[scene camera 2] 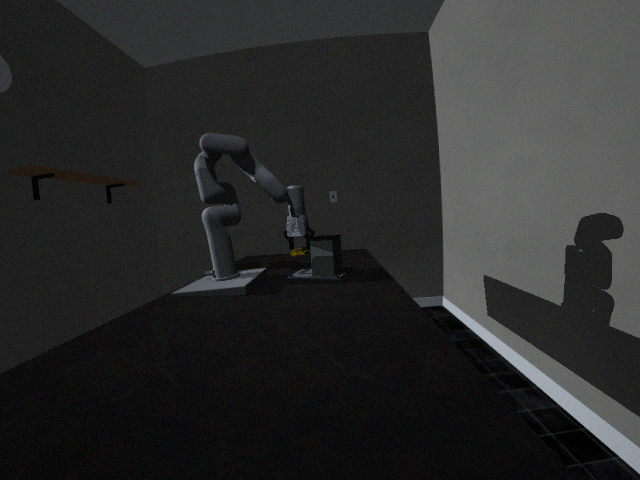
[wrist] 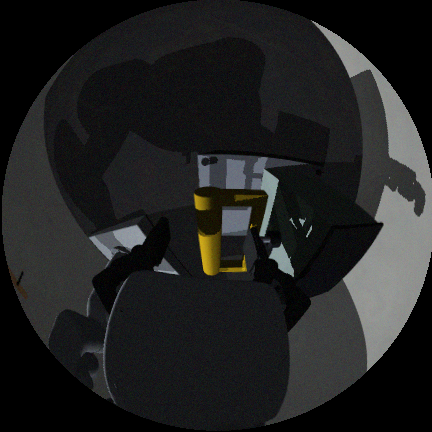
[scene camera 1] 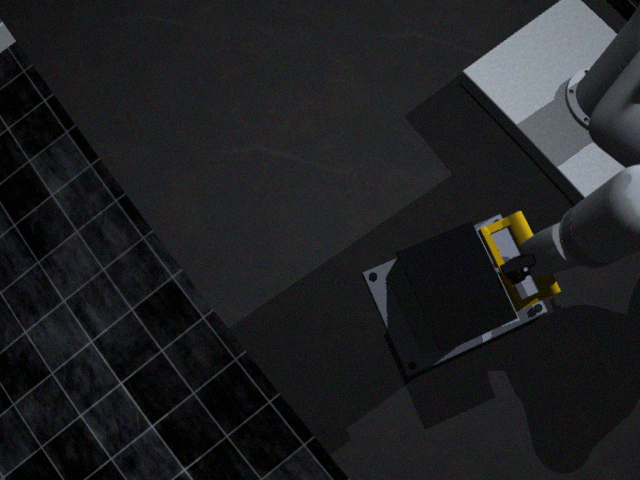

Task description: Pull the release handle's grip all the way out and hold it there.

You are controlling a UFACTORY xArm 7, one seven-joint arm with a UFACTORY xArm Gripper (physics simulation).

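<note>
The release handle is a yellow rectangular frame; its thick round grip (scene camera 1: 524, 225) (scene camera 2: 297, 252) (wrist: 210, 252) is the bar farthest from the dark box housing (scene camera 1: 449, 284) (scene camera 2: 323, 260) (wrist: 350, 250). A short dark shaft (wrist: 272, 239) shows between frame and housing. The housing stands on a light grey plate (scene camera 1: 378, 290) (wrist: 236, 172). My gripper (scene camera 2: 299, 246) (wrist: 207, 232) is open and points down at the handle. In the wrist view the grip lies between the spread fingers, with a gap on each side; the right finger is over the frame's opening. In scene camera 1 the arm hides part of the gripper.
The robot's pale base block (scene camera 1: 527, 67) (scene camera 2: 222, 285) (wrist: 120, 240) stands on the same dark table, near the handle side of the housing. An orange wall shelf (scene camera 2: 77, 177) is at the left, and a pale wall (scene camera 2: 532, 155) at the right.
</note>
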